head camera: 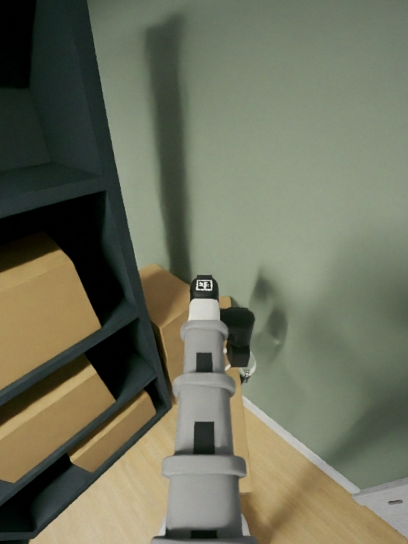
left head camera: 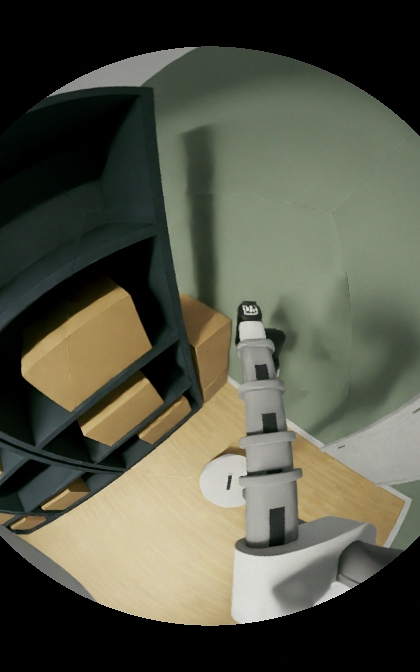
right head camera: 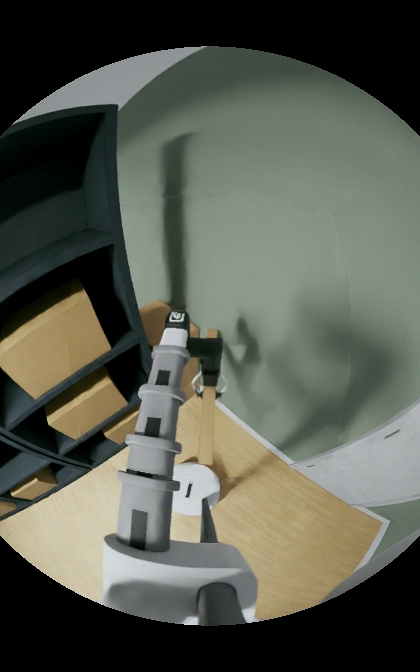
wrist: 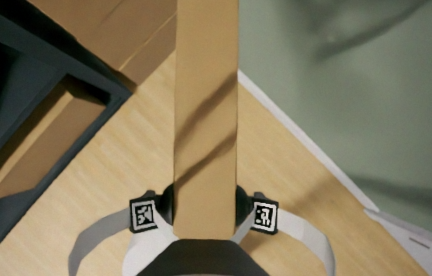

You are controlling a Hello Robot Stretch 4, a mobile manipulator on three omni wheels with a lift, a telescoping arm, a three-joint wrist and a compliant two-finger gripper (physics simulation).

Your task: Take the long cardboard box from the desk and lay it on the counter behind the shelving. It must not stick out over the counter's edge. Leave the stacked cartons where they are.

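Seen in the pictures: hand, its tool point: (right head camera: 208, 395) (wrist: 204, 202); robot's base, origin of its link: (left head camera: 228, 479) (right head camera: 190, 487).
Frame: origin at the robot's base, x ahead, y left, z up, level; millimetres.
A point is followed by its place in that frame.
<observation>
My gripper (wrist: 205, 207) {z 858, x 419, y -87 mm} (right head camera: 208, 393) {z 858, x 419, y -87 mm} is shut on the near end of the long cardboard box (wrist: 206, 110) {z 876, x 495, y -88 mm} (right head camera: 206, 430) {z 878, x 266, y -86 mm} (head camera: 241, 430) {z 878, x 271, y -98 mm}. The box points away from me, held above the floor, and its far end passes out of the top of the wrist view. In the head view my arm hides much of it. The stacked cartons (head camera: 160, 297) {z 782, x 882, y 223 mm} (left head camera: 212, 350) {z 639, x 771, y 106 mm} (right head camera: 154, 316) {z 782, x 984, y 288 mm} (wrist: 125, 25) stand ahead-left, between the shelving's end and the green wall. I cannot make out the desk or the counter.
Dark shelving (head camera: 120, 235) {z 1260, x 628, y 235 mm} (left head camera: 167, 250) {z 1324, x 640, y 224 mm} (right head camera: 117, 220) {z 1458, x 641, y 223 mm} (wrist: 55, 56) {z 552, x 638, y 226 mm} with cartons on its shelves stands on the left. A green wall (head camera: 300, 150) {z 1469, x 702, y -248 mm} is ahead and right. A white door (left head camera: 370, 455) {z 379, x -45, y -1020 mm} (right head camera: 370, 472) {z 641, x -65, y -1039 mm} is at the right. A grey surface (left head camera: 45, 562) shows at the lower left, unclear.
</observation>
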